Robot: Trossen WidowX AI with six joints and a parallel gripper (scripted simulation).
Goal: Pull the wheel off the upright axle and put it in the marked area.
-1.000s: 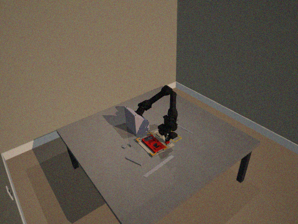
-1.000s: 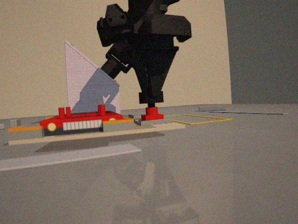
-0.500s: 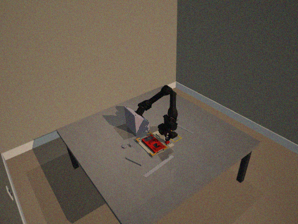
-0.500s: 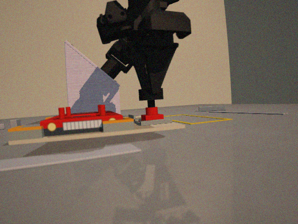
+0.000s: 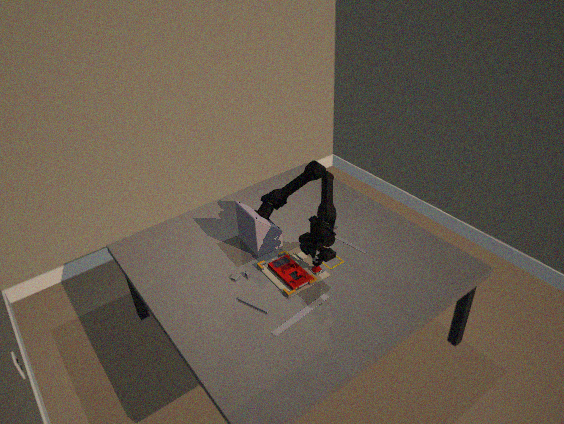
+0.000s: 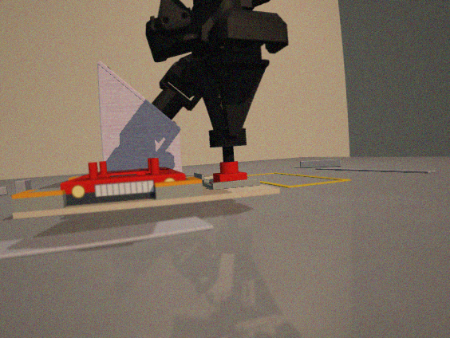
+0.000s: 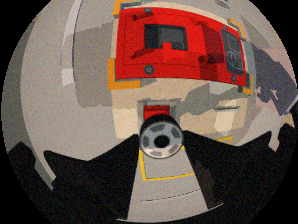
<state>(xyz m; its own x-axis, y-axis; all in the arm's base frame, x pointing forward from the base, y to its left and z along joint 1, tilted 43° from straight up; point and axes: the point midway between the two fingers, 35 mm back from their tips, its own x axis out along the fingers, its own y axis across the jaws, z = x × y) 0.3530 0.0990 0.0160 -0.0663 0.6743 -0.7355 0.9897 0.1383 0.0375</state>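
The black upright axle is 2 cm below my gripper tip. Also, from my gripper tip: black wheel (right at my gripper tip).
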